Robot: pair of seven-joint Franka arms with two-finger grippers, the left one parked.
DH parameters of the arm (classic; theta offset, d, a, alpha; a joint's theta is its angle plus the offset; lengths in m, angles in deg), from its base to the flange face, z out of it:
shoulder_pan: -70.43 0.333 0 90
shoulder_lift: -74.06 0 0 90
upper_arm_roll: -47.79 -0.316 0.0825 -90
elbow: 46.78 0 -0.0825 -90
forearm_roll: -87.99 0.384 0 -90
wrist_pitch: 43.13 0 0.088 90
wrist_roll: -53.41 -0.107 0 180
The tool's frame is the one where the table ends.
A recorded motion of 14 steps. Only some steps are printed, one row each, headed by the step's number.
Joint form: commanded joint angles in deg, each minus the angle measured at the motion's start. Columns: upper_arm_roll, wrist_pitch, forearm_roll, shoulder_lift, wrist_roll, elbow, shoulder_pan.
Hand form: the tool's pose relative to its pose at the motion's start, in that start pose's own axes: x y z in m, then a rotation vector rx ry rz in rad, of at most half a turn. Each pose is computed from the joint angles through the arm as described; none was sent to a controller.
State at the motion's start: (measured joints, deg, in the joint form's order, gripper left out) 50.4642 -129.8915 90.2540 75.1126 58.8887 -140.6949 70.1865
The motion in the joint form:
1: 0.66 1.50 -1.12 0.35 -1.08 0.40 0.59
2: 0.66 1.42 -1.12 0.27 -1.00 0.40 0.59
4: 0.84 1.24 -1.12 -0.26 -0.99 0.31 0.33
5: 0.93 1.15 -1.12 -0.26 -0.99 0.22 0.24
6: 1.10 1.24 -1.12 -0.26 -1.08 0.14 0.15
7: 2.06 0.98 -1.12 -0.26 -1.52 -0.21 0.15
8: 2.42 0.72 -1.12 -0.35 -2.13 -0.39 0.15
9: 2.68 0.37 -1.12 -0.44 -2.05 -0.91 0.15
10: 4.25 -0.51 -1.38 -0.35 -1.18 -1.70 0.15
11: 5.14 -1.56 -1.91 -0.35 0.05 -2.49 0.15
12: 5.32 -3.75 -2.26 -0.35 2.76 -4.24 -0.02
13: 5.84 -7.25 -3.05 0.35 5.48 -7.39 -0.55
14: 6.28 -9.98 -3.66 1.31 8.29 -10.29 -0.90
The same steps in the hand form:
1: -0.0050 0.0023 -0.0041 -0.0176 -0.0147 0.0210
2: -0.0044 0.0024 -0.0035 -0.0177 -0.0147 0.0196
4: -0.0015 0.0069 0.0015 -0.0166 -0.0220 0.0274
5: -0.0016 0.0086 0.0020 -0.0162 -0.0219 0.0306
6: -0.0020 0.0111 0.0027 -0.0154 -0.0247 0.0367
7: -0.0026 0.0203 0.0048 -0.0132 -0.0255 0.0611
8: -0.0021 0.0238 0.0065 -0.0126 -0.0253 0.0781
9: -0.0014 0.0265 0.0109 -0.0117 -0.0297 0.0814
10: -0.0028 0.0421 0.0148 -0.0126 -0.0261 0.0938
11: -0.0028 0.0519 0.0194 -0.0201 -0.0224 0.0881
12: -0.0004 0.0568 0.0303 -0.0262 -0.0160 0.0468
13: -0.0019 0.0688 0.0445 -0.0390 -0.0005 0.0162
14: -0.0061 0.0774 0.0557 -0.0482 0.0104 -0.0214

